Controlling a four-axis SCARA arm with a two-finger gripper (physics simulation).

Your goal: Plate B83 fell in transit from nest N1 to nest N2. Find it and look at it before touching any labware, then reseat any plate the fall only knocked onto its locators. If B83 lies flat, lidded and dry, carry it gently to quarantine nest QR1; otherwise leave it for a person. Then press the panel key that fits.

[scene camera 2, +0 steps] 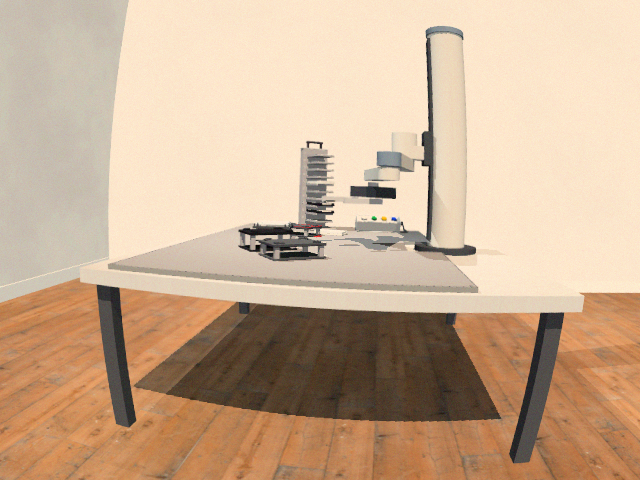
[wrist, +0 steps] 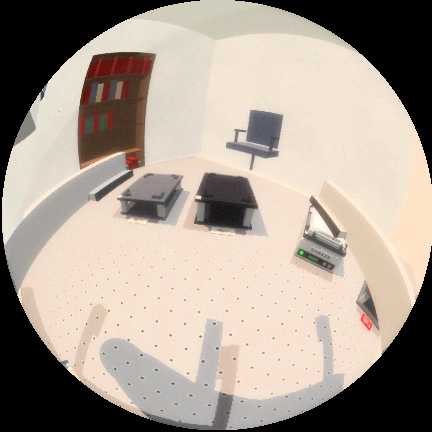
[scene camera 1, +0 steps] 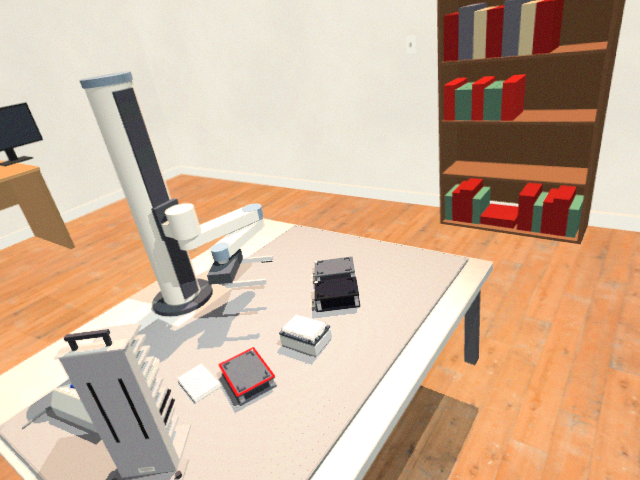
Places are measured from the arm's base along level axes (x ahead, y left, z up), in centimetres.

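Pixels of known places: gripper, fingertip midpoint: [scene camera 2: 332,199] [wrist: 221,169] [scene camera 1: 269,269]; arm's base, link origin: [scene camera 2: 445,250] [scene camera 1: 183,298].
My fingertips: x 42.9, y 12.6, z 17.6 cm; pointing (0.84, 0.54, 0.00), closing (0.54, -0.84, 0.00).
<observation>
For each thing: its middle in the pictures, then the offset to it from my fingertips.
- Black nest N1, body centre: [wrist: 224,195] [scene camera 2: 267,238] [scene camera 1: 336,293] dx +19.9, dy +12.3, dz -13.1 cm
- grey nest N2, body centre: [wrist: 152,190] [scene camera 2: 291,248] [scene camera 1: 334,269] dx +9.0, dy +26.9, dz -13.8 cm
- white plate, body centre: [wrist: 327,222] [scene camera 1: 304,327] [scene camera 2: 273,223] dx +23.5, dy -12.0, dz -10.1 cm
- Red-rimmed nest QR1, body centre: [wrist: 381,288] [scene camera 1: 247,374] [scene camera 2: 298,229] dx +17.6, dy -34.3, dz -14.0 cm
- flat white piece, body centre: [scene camera 1: 198,382] [scene camera 2: 330,232] dx +4.4, dy -43.1, dz -15.6 cm
- tall plate rack, body centre: [scene camera 1: 128,395] [scene camera 2: 316,184] dx +14.3, dy -65.7, dz +5.8 cm
- key panel, body centre: [scene camera 1: 87,403] [scene camera 2: 378,223] dx -16.6, dy -67.0, dz -12.1 cm
My gripper [scene camera 1: 266,270] [scene camera 2: 330,199] [wrist: 221,169] is open and empty, high above the mat. Black nest N1 [scene camera 1: 336,287] [scene camera 2: 265,232] [wrist: 226,189] and grey nest N2 [scene camera 1: 333,267] [scene camera 2: 292,242] [wrist: 152,187] stand side by side with bare tops. A white plate [scene camera 1: 305,327] [wrist: 318,225] is on the shaker [scene camera 1: 316,348] [wrist: 315,258]; my right finger partly hides it in the wrist view. Red-rimmed nest QR1 [scene camera 1: 246,370] [wrist: 369,300] has a bare top. A flat white piece [scene camera 1: 198,382] [scene camera 2: 333,233] lies on the mat beside QR1. No plate name is readable.
A tall plate rack [scene camera 1: 98,408] [scene camera 2: 303,186] stands near the key panel [scene camera 1: 74,408] [scene camera 2: 377,225], which has coloured keys. The arm's column [scene camera 1: 121,180] [scene camera 2: 448,139] rises at the table's side. A bookcase [scene camera 1: 599,129] and a chair [wrist: 264,130] stand beyond the table.
</observation>
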